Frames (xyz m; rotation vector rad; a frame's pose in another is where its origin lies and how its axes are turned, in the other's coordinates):
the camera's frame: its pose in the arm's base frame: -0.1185 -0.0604 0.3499 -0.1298 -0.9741 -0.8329
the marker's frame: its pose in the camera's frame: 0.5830 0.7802 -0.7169 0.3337 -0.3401 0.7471
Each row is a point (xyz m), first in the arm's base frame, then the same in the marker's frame.
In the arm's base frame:
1: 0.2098 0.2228 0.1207
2: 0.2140 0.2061 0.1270
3: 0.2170 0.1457 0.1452
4: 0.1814 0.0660 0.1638
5: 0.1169 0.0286 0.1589
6: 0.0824 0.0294 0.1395
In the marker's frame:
1: -0.6164 0.3789 0.7585
2: -0.6128 0.3619 0.7526
3: -0.6079 0.2999 0.7415
4: -0.6192 0.2139 0.7624
5: -0.6523 0.1703 0.8133
6: -0.6811 0.1713 0.8404

